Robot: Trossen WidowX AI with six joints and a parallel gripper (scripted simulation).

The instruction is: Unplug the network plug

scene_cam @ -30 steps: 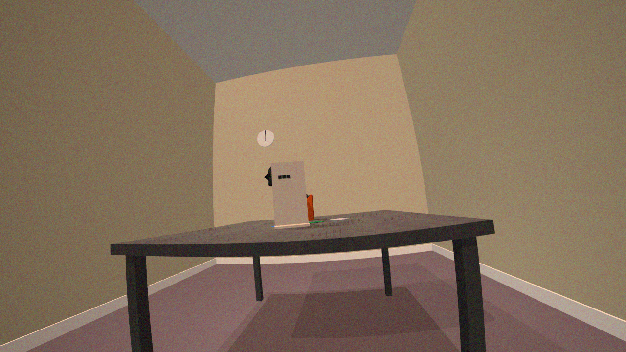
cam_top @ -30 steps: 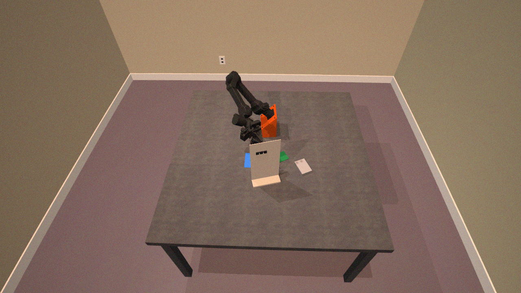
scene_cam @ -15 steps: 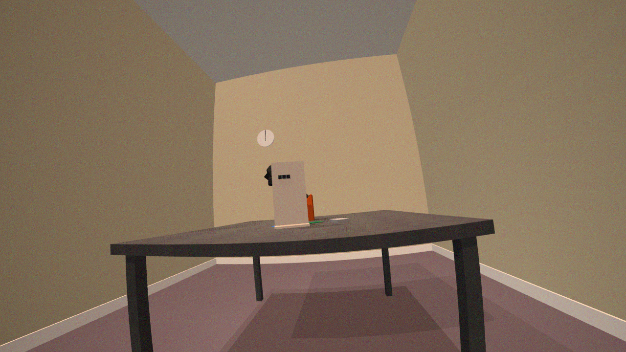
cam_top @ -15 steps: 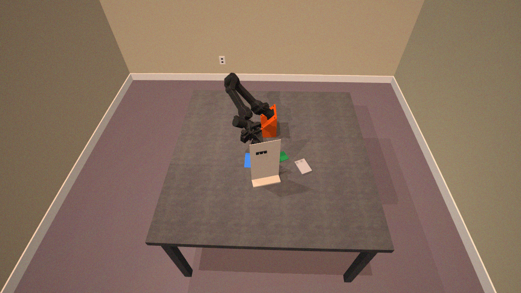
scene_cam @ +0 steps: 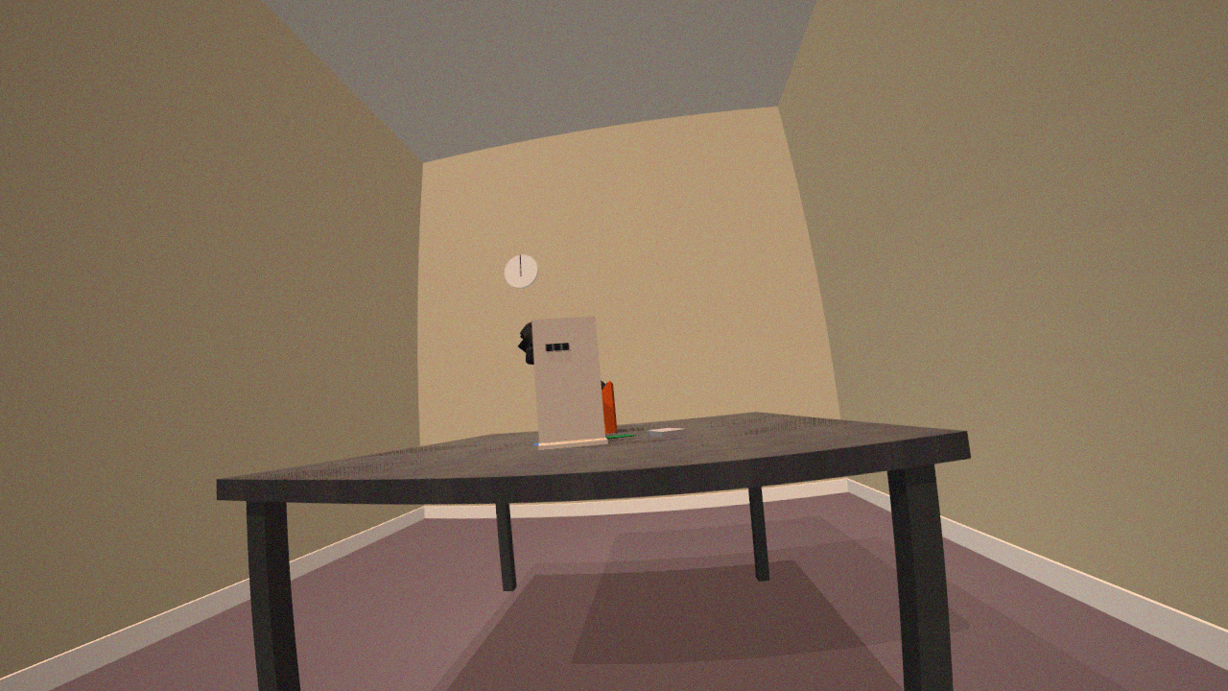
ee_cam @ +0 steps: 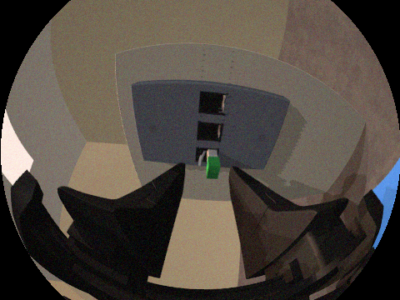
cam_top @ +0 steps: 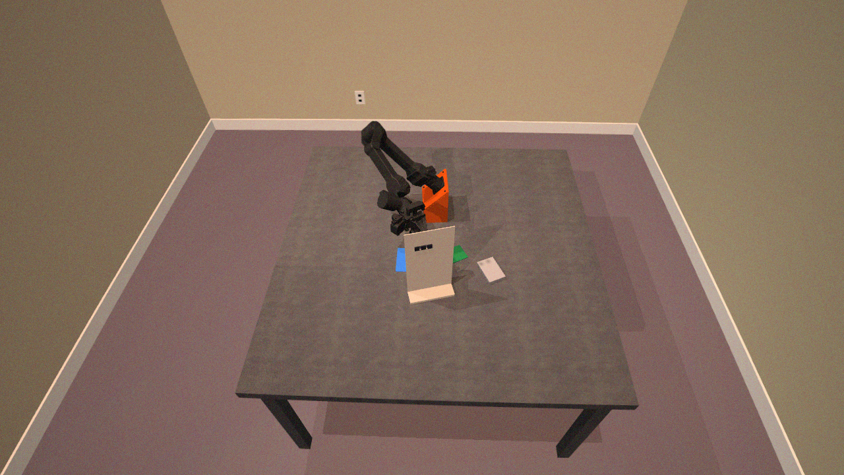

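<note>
My gripper tip is 2 cm short of the green plug. The rest, counted from my gripper tip: beige panel 4 cm ahead, 10 cm below; blue square 12 cm behind, 5 cm to the right, 26 cm below.
</note>
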